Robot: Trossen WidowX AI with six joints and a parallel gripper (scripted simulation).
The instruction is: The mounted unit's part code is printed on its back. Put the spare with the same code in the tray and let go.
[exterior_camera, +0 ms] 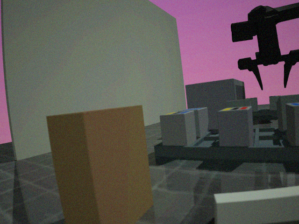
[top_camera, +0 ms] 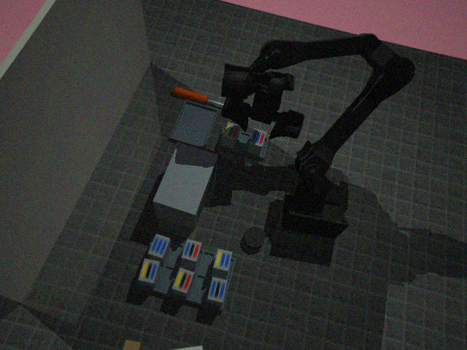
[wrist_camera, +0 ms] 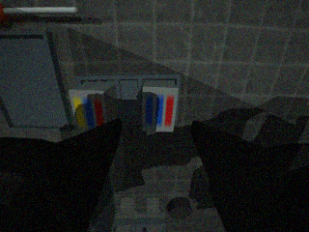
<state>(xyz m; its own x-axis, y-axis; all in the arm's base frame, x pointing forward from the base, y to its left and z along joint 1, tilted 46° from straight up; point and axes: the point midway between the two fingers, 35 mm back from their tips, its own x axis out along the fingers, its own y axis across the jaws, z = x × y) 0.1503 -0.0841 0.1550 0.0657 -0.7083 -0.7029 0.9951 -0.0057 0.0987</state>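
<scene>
My gripper tip is 17 cm short of the grey tray, 7 cm above it and 3 cm to the left of it. From my gripper tip the other things lie so: mounted unit: 18 cm to the left, 14 cm ahead, 2 cm below; dark cylinder: 25 cm to the left, 6 cm below, 5 cm behind; spare rack: 36 cm to the left, 9 cm ahead, 7 cm below.
</scene>
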